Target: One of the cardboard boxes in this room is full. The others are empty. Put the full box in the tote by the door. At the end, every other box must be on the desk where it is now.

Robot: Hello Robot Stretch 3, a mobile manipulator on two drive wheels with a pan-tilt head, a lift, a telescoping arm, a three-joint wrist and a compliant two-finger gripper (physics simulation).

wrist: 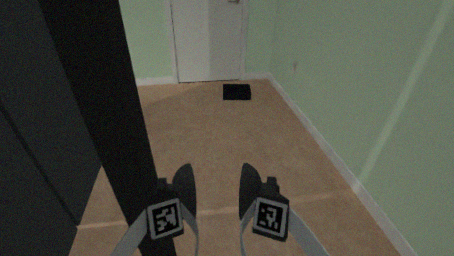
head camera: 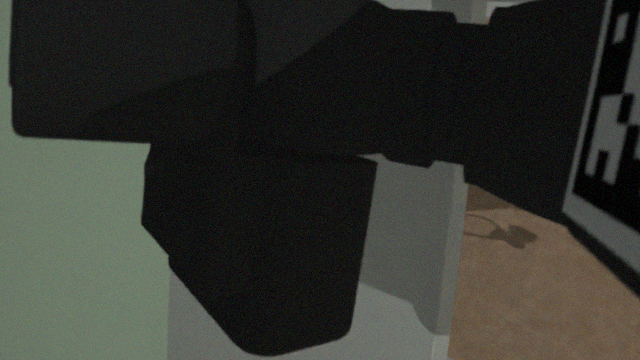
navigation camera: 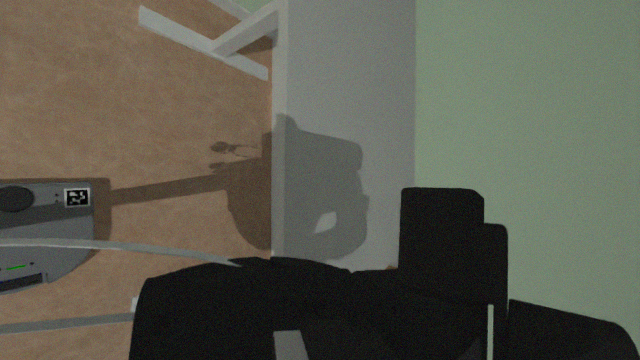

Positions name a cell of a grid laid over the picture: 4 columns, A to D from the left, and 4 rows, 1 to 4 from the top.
In view: the gripper (wrist: B3) and a desk (navigation camera: C2).
The desk is seen too in the head camera view (head camera: C4).
